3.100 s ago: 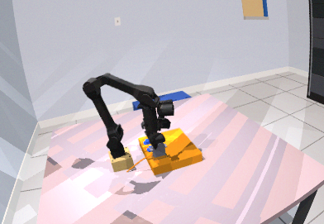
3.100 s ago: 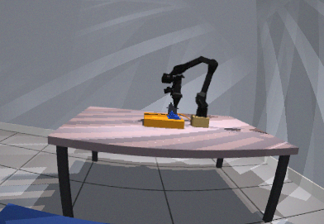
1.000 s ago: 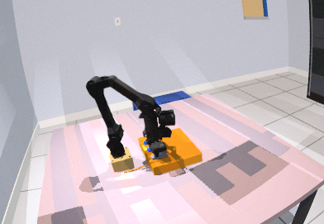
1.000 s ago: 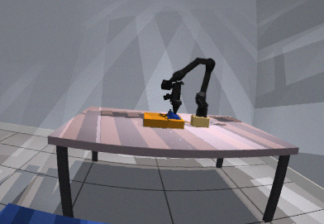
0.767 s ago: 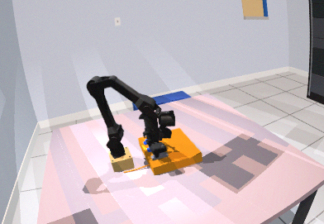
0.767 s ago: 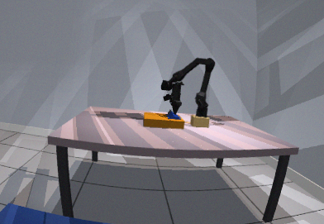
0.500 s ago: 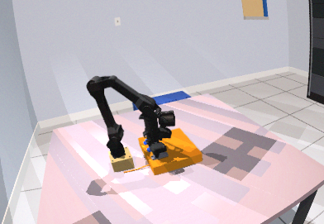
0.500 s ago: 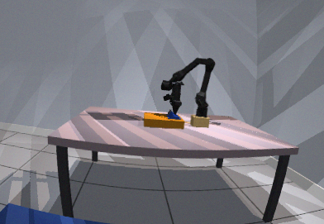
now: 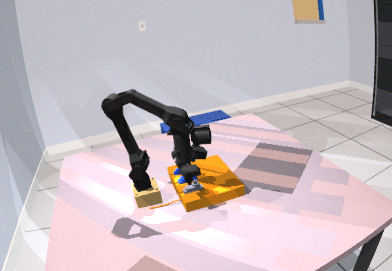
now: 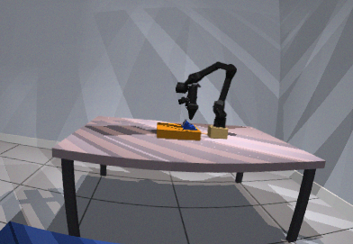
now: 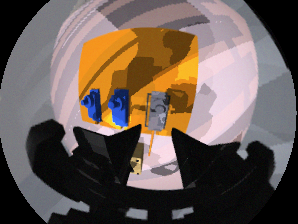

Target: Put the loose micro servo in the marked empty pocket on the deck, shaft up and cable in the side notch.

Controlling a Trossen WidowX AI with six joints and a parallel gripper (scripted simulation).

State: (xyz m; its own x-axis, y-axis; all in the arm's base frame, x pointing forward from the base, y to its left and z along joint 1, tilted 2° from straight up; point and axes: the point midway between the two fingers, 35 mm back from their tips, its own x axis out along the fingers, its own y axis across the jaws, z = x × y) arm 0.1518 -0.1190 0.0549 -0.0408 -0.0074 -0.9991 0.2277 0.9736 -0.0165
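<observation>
Now: the orange robot deck 140 mm ahead of my gripper tip, 70 mm below it and 40 mm to the left of it.
</observation>
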